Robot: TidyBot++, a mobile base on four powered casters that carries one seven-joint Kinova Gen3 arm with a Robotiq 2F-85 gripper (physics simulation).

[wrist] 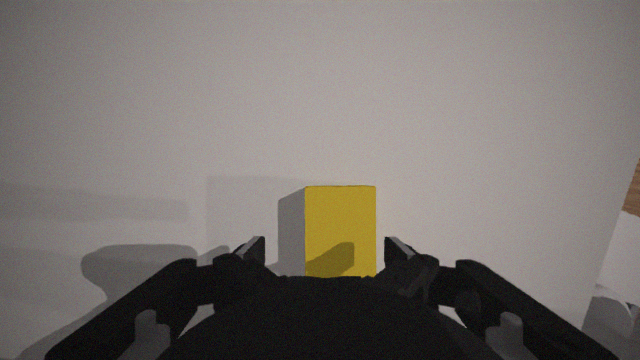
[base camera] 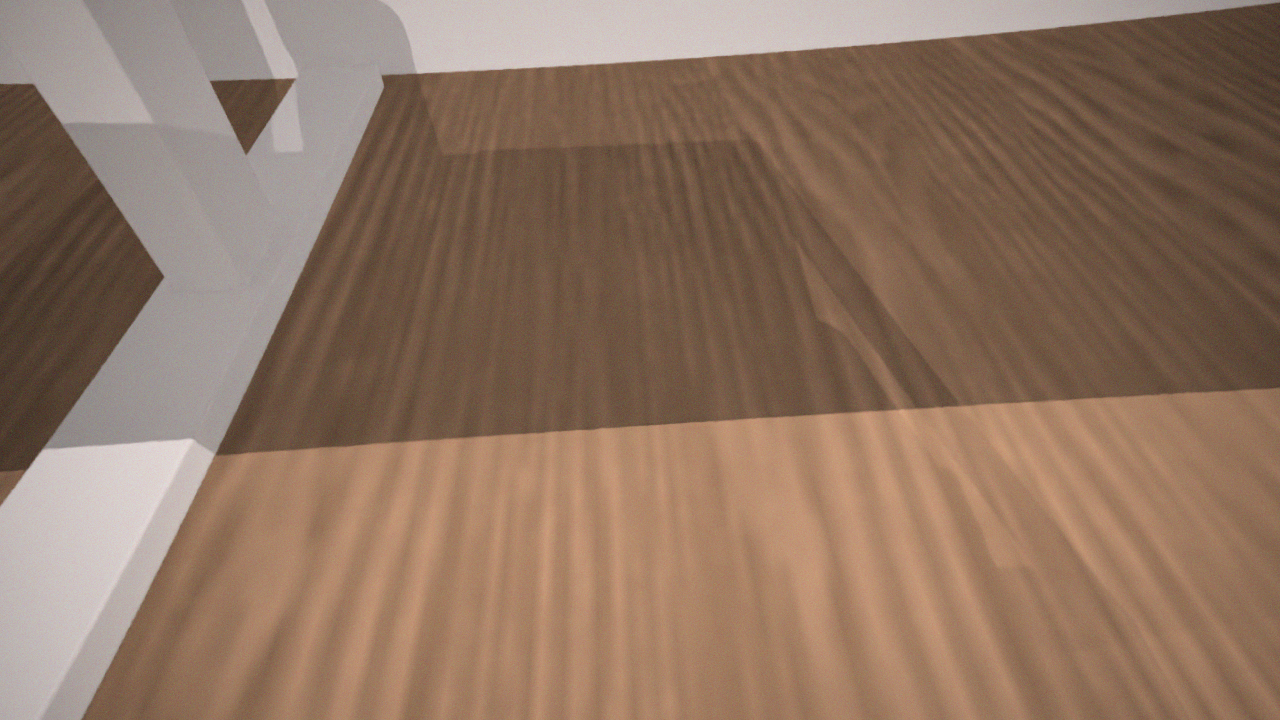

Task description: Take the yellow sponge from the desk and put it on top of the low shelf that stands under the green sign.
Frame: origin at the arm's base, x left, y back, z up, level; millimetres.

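Where they show: gripper, fingertip midpoint: (wrist: pixel 324 249).
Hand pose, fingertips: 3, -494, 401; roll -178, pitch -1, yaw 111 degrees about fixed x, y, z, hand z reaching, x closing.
After its pixels a point has its place, as x, y, z.
The yellow sponge (wrist: pixel 340 225) @(-12, -484, 368) is a yellow block on the pale desk top (wrist: pixel 400 100) @(-154, -464, 323) in the wrist view, lined up with its long side running away between the fingers. My gripper (wrist: pixel 324 249) @(3, -494, 401) is open, with one finger on each side of the sponge and a gap on both sides. The sponge's near end is hidden behind the gripper's body, and a finger's shadow falls on it. The low shelf and the green sign do not show in either view.
In the base camera view, a white leg structure with a long foot bar (base camera: pixel 98 537) stands at the left on the wood floor (base camera: pixel 671 555) @(-4, -314, -397). A pale wall (base camera: pixel 716 22) @(-83, -964, -360) runs along the back. The desk's edge shows at the right of the wrist view.
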